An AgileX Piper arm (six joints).
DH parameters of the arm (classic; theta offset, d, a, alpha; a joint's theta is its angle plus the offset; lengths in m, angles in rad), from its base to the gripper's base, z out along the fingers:
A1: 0 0.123 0 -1.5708
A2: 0.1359 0 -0.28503 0
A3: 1.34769 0 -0.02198 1.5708
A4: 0 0.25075 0 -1.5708
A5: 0 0 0 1.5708
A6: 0 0.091 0 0
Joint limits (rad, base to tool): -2.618..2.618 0..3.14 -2.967..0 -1.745..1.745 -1.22..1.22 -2.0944..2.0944
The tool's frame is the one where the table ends.
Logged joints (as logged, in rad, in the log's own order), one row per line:
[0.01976, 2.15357, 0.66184, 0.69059, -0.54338, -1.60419]
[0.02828, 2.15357, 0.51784, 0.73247, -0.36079, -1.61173]
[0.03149, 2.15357, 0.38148, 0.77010, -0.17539, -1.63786]
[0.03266, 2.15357, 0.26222, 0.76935, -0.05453, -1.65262]
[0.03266, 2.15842, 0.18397, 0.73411, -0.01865, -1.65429]
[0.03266, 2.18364, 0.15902, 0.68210, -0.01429, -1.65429]
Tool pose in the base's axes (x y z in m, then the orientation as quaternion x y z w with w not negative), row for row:
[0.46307, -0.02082, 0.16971, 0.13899, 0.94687, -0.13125, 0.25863]
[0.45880, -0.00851, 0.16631, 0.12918, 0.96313, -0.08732, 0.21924]
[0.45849, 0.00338, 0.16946, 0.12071, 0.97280, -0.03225, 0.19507]
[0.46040, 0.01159, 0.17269, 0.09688, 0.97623, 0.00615, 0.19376]
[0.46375, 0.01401, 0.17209, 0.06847, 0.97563, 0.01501, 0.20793]
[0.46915, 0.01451, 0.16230, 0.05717, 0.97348, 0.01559, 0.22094]
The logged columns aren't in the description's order. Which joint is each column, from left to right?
Columns, left to right: A1, A2, A6, A5, A4, A3.
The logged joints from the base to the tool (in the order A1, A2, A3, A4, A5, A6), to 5 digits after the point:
[0.01976, 2.15357, -1.60419, -0.54338, 0.69059, 0.66184]
[0.02828, 2.15357, -1.61173, -0.36079, 0.73247, 0.51784]
[0.03149, 2.15357, -1.63786, -0.17539, 0.77010, 0.38148]
[0.03266, 2.15357, -1.65262, -0.05453, 0.76935, 0.26222]
[0.03266, 2.15842, -1.65429, -0.01865, 0.73411, 0.18397]
[0.03266, 2.18364, -1.65429, -0.01429, 0.68210, 0.15902]

